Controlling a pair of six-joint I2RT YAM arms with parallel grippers.
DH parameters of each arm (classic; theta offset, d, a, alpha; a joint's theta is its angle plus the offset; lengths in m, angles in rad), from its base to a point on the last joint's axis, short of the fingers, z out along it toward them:
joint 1: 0 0.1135 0.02 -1.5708
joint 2: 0 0 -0.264 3.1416
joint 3: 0.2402 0 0.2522 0
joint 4: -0.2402 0 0.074 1.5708
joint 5: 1.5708 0 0 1.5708
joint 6: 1.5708 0.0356 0 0
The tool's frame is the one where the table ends.
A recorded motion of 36 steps. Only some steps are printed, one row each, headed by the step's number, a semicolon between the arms.
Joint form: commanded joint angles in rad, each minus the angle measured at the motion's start. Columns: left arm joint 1, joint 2, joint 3, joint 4, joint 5, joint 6; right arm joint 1, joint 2, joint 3, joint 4, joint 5, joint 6.
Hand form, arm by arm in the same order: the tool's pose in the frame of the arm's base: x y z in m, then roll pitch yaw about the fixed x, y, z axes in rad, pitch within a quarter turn. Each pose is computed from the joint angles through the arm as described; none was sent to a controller.
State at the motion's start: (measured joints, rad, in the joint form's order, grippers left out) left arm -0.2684 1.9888 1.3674 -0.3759 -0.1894 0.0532; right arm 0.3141 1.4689 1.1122 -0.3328 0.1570 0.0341
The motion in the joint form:
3: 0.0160 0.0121 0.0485 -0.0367 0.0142 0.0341; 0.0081 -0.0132 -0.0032 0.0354 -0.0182 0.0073
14: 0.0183 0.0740 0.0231 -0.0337 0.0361 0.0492; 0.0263 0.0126 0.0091 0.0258 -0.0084 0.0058
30: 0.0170 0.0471 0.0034 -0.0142 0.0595 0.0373; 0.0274 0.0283 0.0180 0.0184 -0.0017 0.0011
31: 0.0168 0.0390 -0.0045 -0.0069 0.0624 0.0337; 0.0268 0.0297 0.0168 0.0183 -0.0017 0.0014
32: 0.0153 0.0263 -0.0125 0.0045 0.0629 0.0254; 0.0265 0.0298 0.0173 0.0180 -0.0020 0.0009
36: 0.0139 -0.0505 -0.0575 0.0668 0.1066 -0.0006; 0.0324 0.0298 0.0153 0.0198 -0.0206 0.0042
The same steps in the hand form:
3: 0.4146 -0.1005 0.1766 2.9122 0.5556 2.7880; 0.3125 0.0991 0.2833 -3.0579 0.9313 -2.8881
14: 0.4131 -0.0999 0.1442 2.9358 0.4706 2.7779; 0.3153 0.1061 0.2787 -3.0435 0.9085 -2.8654
30: 0.4100 -0.1005 0.1504 2.9618 0.5016 2.7878; 0.3180 0.1072 0.2761 -3.0295 0.8941 -2.8557
31: 0.4088 -0.1004 0.1518 2.9658 0.5100 2.7912; 0.3182 0.1070 0.2753 -3.0297 0.8914 -2.8565
32: 0.4076 -0.1008 0.1552 2.9692 0.5275 2.7982; 0.3183 0.1070 0.2754 -3.0293 0.8915 -2.8561
36: 0.4005 -0.1011 0.1762 3.0206 0.6279 2.8223; 0.3174 0.1095 0.2748 -3.0521 0.8909 -2.8555

